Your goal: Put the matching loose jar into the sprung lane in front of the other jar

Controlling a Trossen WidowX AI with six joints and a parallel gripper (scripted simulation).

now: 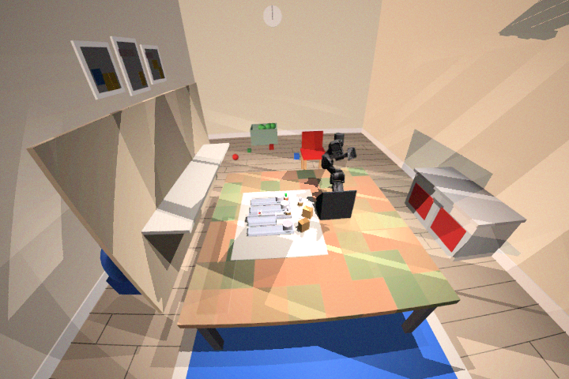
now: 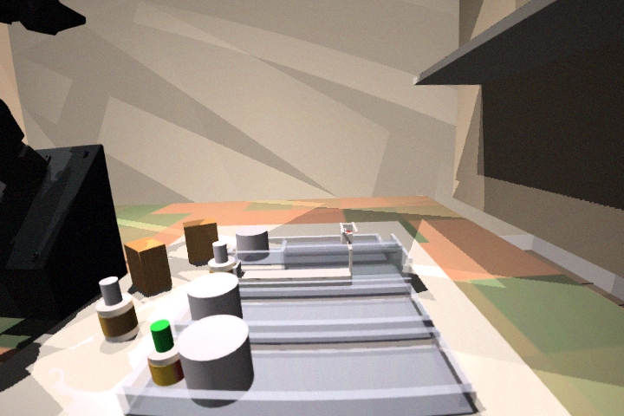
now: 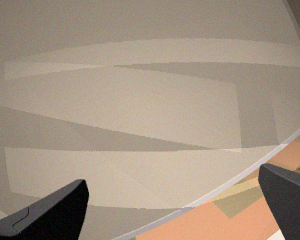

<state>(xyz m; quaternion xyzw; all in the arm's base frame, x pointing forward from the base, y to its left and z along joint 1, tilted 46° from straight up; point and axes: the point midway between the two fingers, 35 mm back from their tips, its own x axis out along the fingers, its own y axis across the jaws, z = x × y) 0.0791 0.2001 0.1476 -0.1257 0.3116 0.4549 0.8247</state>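
The pusher plate lies 400 mm below my gripper tip, 370 mm ahead of it and 120 mm to the right of it. Also, from my gripper tip: clear lane: 430 mm below, 400 mm ahead, 130 mm to the right.
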